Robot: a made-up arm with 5 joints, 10 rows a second.
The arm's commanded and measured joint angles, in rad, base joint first. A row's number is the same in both.
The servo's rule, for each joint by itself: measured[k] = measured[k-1] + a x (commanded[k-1-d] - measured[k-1]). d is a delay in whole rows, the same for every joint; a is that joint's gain. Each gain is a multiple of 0.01, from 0.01 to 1. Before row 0 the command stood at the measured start. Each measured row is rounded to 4 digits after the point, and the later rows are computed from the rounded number. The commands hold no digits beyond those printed.
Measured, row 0:
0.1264, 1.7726, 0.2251, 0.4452, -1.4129
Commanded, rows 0 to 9:
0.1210, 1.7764, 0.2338, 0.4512, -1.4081
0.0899, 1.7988, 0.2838, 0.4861, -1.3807
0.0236, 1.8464, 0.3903, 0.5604, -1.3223
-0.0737, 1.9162, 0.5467, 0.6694, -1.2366
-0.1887, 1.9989, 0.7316, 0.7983, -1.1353
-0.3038, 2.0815, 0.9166, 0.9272, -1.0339
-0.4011, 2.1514, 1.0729, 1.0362, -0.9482
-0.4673, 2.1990, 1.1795, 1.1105, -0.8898
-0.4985, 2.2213, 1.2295, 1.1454, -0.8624
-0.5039, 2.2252, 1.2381, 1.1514, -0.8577
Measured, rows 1 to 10:
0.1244, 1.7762, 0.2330, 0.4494, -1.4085
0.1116, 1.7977, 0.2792, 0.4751, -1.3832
0.0790, 1.8440, 0.3803, 0.5348, -1.3278
0.0225, 1.9126, 0.5317, 0.6290, -1.2448
-0.0556, 1.9946, 0.7136, 0.7475, -1.1452
-0.1474, 2.0772, 0.8983, 0.8733, -1.0439
-0.2413, 2.1477, 1.0572, 0.9873, -0.9568
-0.3249, 2.1964, 1.1685, 1.0735, -0.8958
-0.3891, 2.2201, 1.2240, 1.1238, -0.8654
-0.4316, 2.2249, 1.2368, 1.1431, -0.8584
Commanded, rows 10 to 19:
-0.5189, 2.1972, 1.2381, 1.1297, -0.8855
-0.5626, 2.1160, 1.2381, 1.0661, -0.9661
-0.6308, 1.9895, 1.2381, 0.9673, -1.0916
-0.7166, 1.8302, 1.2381, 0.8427, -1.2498
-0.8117, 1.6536, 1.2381, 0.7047, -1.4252
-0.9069, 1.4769, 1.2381, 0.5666, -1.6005
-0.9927, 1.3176, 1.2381, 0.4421, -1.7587
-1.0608, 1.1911, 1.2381, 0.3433, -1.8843
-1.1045, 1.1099, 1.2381, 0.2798, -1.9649
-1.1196, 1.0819, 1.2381, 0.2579, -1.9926
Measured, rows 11 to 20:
-0.4639, 2.1986, 1.2380, 1.1337, -0.8831
-0.5004, 2.1201, 1.2381, 1.0864, -0.9586
-0.5486, 1.9960, 1.2381, 1.0030, -1.0796
-0.6108, 1.8385, 1.2381, 0.8908, -1.2345
-0.6851, 1.6628, 1.2381, 0.7605, -1.4080
-0.7672, 1.4862, 1.2381, 0.6248, -1.5832
-0.8506, 1.3260, 1.2381, 0.4969, -1.7429
-0.9284, 1.1978, 1.2381, 0.3894, -1.8716
-0.9936, 1.1143, 1.2381, 0.3127, -1.9565
-1.0402, 1.0835, 1.2381, 0.2743, -1.9894

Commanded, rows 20 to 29:
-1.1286, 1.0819, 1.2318, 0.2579, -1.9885
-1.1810, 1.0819, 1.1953, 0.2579, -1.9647
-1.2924, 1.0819, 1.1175, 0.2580, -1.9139
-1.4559, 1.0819, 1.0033, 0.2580, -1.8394
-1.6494, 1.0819, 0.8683, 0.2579, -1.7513
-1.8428, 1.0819, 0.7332, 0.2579, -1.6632
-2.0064, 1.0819, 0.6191, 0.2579, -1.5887
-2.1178, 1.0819, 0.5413, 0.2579, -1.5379
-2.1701, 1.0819, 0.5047, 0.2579, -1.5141
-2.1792, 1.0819, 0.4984, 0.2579, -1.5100
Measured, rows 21 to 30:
-1.0729, 1.0820, 1.2324, 0.2628, -1.9886
-1.1129, 1.0819, 1.1986, 0.2594, -1.9669
-1.1793, 1.0819, 1.1248, 0.2584, -1.9187
-1.2816, 1.0819, 1.0142, 0.2581, -1.8465
-1.4177, 1.0819, 0.8814, 0.2580, -1.7599
-1.5750, 1.0819, 0.7465, 0.2579, -1.6719
-1.7346, 1.0819, 0.6306, 0.2579, -1.5962
-1.8764, 1.0819, 0.5493, 0.2579, -1.5431
-1.9851, 1.0819, 0.5087, 0.2579, -1.5167
-2.0569, 1.0819, 0.4993, 0.2579, -1.5106

